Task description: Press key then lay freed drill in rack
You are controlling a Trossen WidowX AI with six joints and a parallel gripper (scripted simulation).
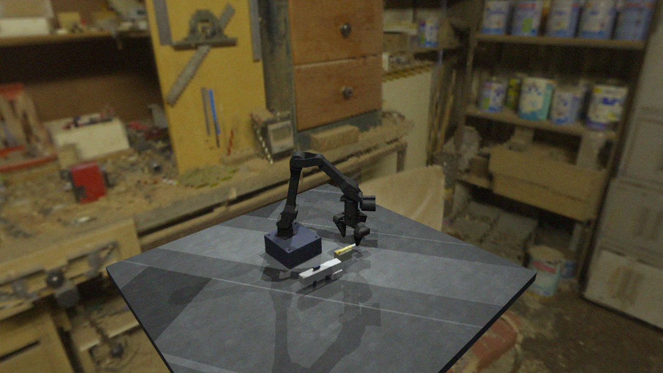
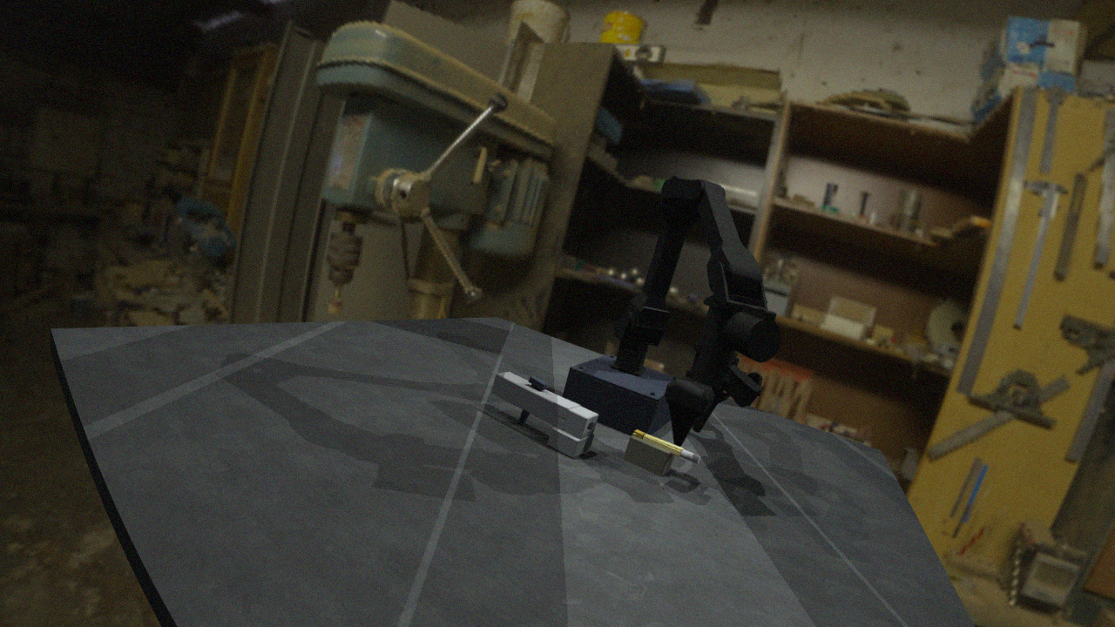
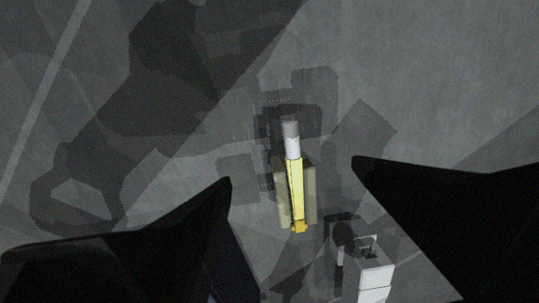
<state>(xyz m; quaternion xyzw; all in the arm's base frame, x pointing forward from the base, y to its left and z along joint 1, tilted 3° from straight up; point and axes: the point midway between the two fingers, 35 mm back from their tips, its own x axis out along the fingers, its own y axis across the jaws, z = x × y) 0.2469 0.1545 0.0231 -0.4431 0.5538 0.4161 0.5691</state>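
Right now my gripper tip is 30 mm to the left of the drill and 20 mm above it. Also, from my gripper tip: small dark key: 10 mm ahead, 250 mm to the right, 10 mm below; then rack: 10 mm behind, 50 mm to the right, 50 mm below.
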